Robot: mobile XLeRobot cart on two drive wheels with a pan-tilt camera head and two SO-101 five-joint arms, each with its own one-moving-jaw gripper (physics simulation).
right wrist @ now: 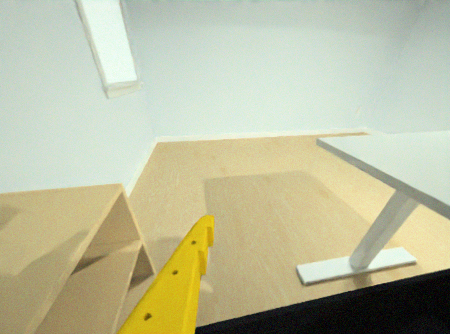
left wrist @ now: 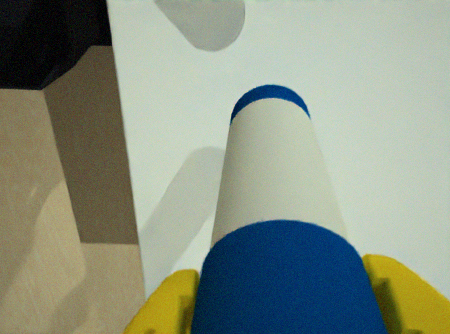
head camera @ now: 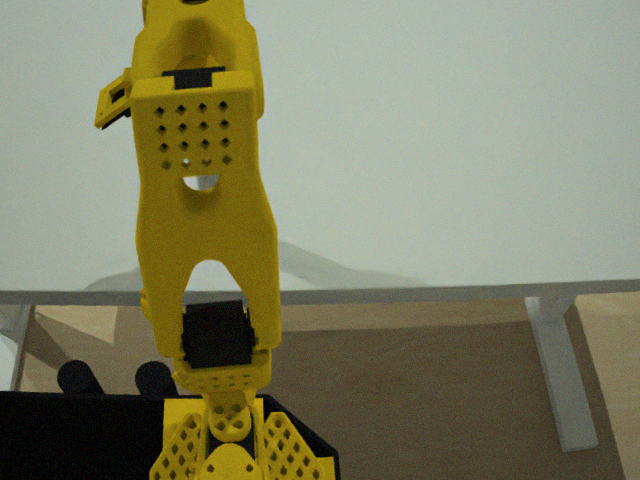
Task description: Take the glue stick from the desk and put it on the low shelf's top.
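The glue stick, white with a blue cap and a blue far end, stands out from between the jaws in the left wrist view. My left gripper is shut on its blue cap, one yellow jaw on each side. The stick's far end is apart from its shadow, above the white desk. In the head view the left gripper is beyond the top edge. My right gripper shows one notched jaw and is fully open, away from the desk. The low wooden shelf is at the left of the right wrist view.
The desk's front edge crosses the head view below the left arm. A desk leg stands on the wooden floor. The black cart body is at the bottom. Walls and a window lie behind the shelf.
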